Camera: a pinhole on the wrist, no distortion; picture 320 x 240 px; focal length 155.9 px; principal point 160.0 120.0 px. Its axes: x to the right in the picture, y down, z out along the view. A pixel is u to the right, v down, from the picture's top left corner.
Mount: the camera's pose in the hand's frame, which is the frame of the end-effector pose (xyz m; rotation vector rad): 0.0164 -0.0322 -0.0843 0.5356 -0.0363 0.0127
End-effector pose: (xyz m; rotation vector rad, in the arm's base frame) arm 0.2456 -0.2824 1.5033 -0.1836 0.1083 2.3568
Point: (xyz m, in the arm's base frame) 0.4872 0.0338 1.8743
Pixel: 156.7 102.7
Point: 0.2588 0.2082 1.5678
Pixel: 302.9 38.1
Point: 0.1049 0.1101 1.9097
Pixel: 249.5 165.5
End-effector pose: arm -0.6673 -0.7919 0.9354 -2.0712 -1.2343 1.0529
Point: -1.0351 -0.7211 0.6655
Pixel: 179.9 218.8
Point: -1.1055 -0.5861 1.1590
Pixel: 150.9 53.0
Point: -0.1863 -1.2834 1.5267
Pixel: behind the camera
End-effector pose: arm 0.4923 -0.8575 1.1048 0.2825 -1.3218 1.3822
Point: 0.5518 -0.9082 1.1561
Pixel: 137.0 131.2
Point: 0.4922 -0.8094 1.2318
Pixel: outside the picture
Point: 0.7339 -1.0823 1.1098
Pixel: 30.2 46.4
